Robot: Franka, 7 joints.
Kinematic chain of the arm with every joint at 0, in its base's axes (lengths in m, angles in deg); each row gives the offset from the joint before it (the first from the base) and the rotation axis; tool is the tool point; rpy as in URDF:
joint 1: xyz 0 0 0.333 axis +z
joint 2: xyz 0 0 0 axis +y
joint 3: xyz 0 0 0.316 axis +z
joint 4: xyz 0.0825 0 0 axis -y
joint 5: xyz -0.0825 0 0.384 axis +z
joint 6: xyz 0 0 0 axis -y
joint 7: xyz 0.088 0 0 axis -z
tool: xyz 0 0 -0.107 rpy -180 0 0
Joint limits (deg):
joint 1: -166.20..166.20
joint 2: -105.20..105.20
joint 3: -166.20..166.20
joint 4: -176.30..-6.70
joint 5: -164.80..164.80
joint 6: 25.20..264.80
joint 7: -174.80..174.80
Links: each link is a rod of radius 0.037 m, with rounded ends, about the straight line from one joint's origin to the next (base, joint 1, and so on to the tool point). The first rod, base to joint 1, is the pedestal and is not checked.
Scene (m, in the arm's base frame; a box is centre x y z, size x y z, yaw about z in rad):
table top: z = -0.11
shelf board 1: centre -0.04 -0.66 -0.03 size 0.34 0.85 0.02 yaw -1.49
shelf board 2: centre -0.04 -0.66 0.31 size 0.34 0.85 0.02 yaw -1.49
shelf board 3: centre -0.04 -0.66 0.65 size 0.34 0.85 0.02 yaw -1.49
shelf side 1: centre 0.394 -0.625 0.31 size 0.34 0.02 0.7 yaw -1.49
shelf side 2: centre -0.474 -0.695 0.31 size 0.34 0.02 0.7 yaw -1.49
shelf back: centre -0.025 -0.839 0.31 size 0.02 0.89 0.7 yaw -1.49
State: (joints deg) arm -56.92 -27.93 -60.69 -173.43 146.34 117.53 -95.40
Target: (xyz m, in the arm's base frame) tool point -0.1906 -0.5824 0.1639
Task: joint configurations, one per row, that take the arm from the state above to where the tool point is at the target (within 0.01 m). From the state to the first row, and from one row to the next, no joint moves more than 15 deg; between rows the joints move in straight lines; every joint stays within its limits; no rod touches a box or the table.
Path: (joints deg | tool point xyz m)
1: -49.12 -37.03 -73.74 -166.93 147.96 118.85 -95.40 | -0.1056 -0.3374 0.2792
2: -41.33 -46.14 -86.78 -160.43 149.59 120.17 -95.40 | -0.1520 -0.3586 0.2779
3: -33.53 -55.24 -99.83 -153.92 151.21 121.49 -95.40 | -0.1901 -0.3733 0.2390
4: -25.73 -64.35 -112.87 -147.42 152.84 122.81 -95.40 | -0.2070 -0.3806 0.1639
5: -15.12 -68.76 -113.11 -136.93 153.44 121.25 -95.40 | -0.2151 -0.4497 0.1676
6: -4.52 -73.16 -113.35 -126.45 154.03 119.68 -95.40 | -0.2094 -0.5178 0.1682
7: 6.09 -77.57 -113.58 -115.96 154.63 118.12 -95.40 | -0.1906 -0.5824 0.1639

